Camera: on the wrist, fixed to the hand. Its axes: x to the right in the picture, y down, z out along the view.
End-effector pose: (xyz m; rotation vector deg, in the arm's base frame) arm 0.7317 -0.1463 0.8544 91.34 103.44 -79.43
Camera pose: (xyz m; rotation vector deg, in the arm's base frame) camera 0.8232 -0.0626 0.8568 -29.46 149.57 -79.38
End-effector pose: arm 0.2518 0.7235 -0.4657 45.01 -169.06 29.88
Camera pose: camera 0.1982 0.8070 -0.3913 -144.82 94.25 25.99
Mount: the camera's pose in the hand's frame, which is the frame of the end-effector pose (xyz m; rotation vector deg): 0.0164 0.0713 -0.1002 -25.86 -29.72 -82.72
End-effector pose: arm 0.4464 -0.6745 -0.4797 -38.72 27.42 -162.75
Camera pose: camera 0.3927 -0.7183 -0.5826 67.91 -18.51 86.29
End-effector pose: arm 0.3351 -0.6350 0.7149 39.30 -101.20 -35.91
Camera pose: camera 0.4169 -0.6052 0.8033 87.04 -68.74 -128.02
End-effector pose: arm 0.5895 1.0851 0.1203 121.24 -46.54 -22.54
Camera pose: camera 0.6248 1.1000 0.2383 103.78 39.29 -97.42
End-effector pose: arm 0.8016 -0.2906 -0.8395 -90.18 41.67 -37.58
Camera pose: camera 0.7297 -0.3729 -0.8982 -140.55 -49.35 -59.30
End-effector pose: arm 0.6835 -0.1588 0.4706 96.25 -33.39 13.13
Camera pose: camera 0.6792 -0.0727 0.5598 76.24 17.53 -74.22
